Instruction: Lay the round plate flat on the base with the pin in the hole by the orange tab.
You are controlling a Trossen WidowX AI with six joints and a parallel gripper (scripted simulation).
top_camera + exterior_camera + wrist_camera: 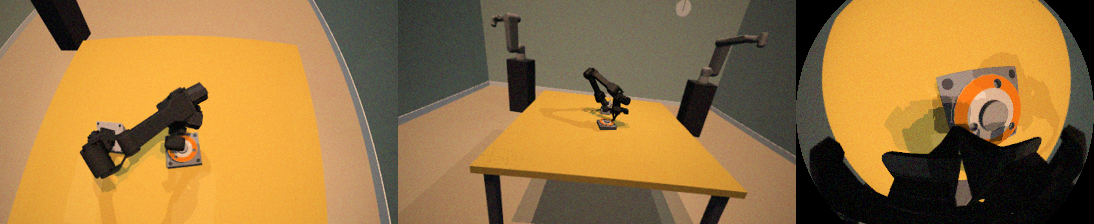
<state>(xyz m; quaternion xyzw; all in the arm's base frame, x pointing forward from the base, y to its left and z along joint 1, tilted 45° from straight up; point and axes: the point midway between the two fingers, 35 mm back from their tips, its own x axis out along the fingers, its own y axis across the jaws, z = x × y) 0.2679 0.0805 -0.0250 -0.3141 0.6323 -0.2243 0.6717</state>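
The square grey base lies 50 mm to the right of my gripper tip, 20 mm below it and 20 mm ahead of it.
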